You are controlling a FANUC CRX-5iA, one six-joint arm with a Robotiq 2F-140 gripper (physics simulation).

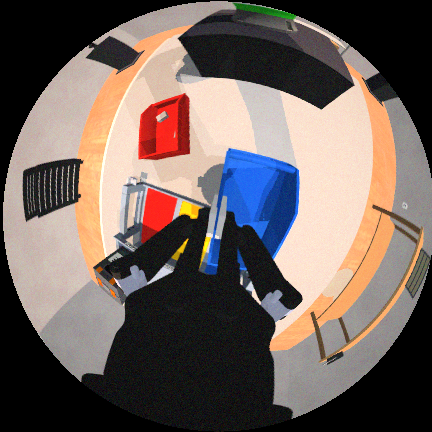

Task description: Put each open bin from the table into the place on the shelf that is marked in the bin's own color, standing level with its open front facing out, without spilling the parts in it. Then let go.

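Places are measured from the arm's base along level axes (x left, y back, z up), in metres.
Where they show: gripper, fingertip midpoint: (219,203).
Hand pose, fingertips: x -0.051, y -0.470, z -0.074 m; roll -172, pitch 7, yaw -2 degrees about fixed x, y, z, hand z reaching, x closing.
Each offset is from my fingertips to the top centre of the thing. "spot": to the spot under its first point. Level surfaces: height alone.
The blue bin {spot: dz -0.022, dx +0.060, dy +0.034 m} (260,187) hangs at the fingertips, right of the shelf, and looks tilted. My gripper (219,203) is shut on its left wall. No loose part can be made out in the visible stretch of its inside; its near end is hidden behind the gripper. The red bin {spot: dz -0.116, dx -0.163, dy +0.143 m} (171,132) lies on the table {dz -0.119 m} (330,150) at the upper left, apart from the gripper, with a small pale part {dz -0.101, dx -0.201, dy +0.194 m} (162,116) in it. The grey shelf {spot: dz -0.036, dx -0.233, dy -0.039 m} (125,202) stands at the lower left. Its red marked place (159,212) and yellow marked place (189,209) show partly; my gripper covers much of the rest.
A large black block (265,60) with a green strip (265,10) stands at the top. A dark box with orange patches {dz +0.105, dx -0.211, dy -0.196 m} (111,280) is beside the shelf at the lower left. A black slatted chair back (52,189) is beyond the left table edge, and a wooden chair (395,307) beyond the lower right.
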